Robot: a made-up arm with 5 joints.
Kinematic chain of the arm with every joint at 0, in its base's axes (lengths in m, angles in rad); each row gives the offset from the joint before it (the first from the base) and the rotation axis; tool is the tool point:
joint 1: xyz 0 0 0.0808 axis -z
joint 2: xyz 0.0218 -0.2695 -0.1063 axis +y
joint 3: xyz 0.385 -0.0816 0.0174 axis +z
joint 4: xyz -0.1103 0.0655 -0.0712 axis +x
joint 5: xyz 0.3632 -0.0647 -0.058 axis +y
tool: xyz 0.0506 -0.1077 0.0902
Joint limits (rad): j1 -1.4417..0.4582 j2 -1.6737..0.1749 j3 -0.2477..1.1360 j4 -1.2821..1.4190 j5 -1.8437..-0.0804
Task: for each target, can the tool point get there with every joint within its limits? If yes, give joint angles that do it. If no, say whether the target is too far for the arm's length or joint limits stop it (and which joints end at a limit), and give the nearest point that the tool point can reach.
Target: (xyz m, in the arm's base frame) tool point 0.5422 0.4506 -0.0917
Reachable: yes | joints -1.2046 -0.0358 0.5612 0.2673 -1.3340
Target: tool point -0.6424 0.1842 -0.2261
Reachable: no: joint limits stop it (at a limit: joint 1, joint 2, joint 3, joint 4) | nearest point -0.1866 -0.0522 0.3875 | short by 0.800 m
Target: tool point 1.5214 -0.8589 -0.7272
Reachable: no: too far | nearest point 0.7020 -0.3963 -0.3011 | short by 1.033 m
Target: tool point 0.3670 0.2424 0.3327
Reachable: yes | joints -0.9787 -0.5424 0.9799 -0.9240 -0.8060
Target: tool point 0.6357 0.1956 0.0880
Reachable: yes | joints -0.6980 -0.2706 0.8969 0.1670 -0.9791
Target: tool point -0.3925 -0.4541 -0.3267
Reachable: no: joint limits stop it (at a limit: joint 1, joint 2, joint 3, joint 4, joint 5) | nearest point 0.2417 -0.3224 -0.3180 | short by 0.648 m
